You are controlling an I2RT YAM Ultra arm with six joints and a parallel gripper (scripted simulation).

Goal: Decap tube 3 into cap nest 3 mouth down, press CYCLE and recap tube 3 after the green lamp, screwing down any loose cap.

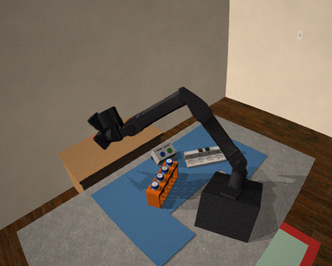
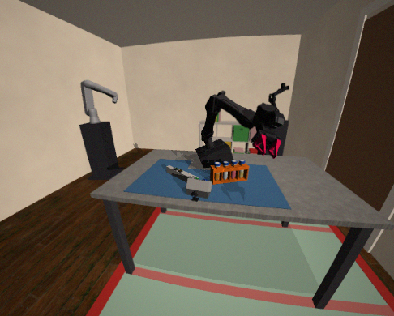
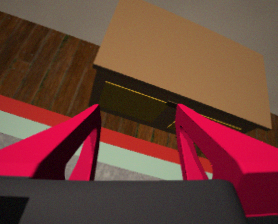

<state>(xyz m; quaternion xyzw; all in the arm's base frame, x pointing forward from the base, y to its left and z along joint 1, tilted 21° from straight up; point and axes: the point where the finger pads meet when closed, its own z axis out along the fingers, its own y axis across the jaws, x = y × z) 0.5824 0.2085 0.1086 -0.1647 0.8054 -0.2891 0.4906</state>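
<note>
Now: hand 270 mm past the blue cap, 150 mm above it and 100 mm to the left of it. From my hand the other things lie so: grey key desk 260 mm to the right, 210 mm below, 160 mm behind; then green ready key 280 mm to the right, 200 mm below, 180 mm behind; then blue cycle key 230 mm to the right, 200 mm below, 170 mm behind.
</note>
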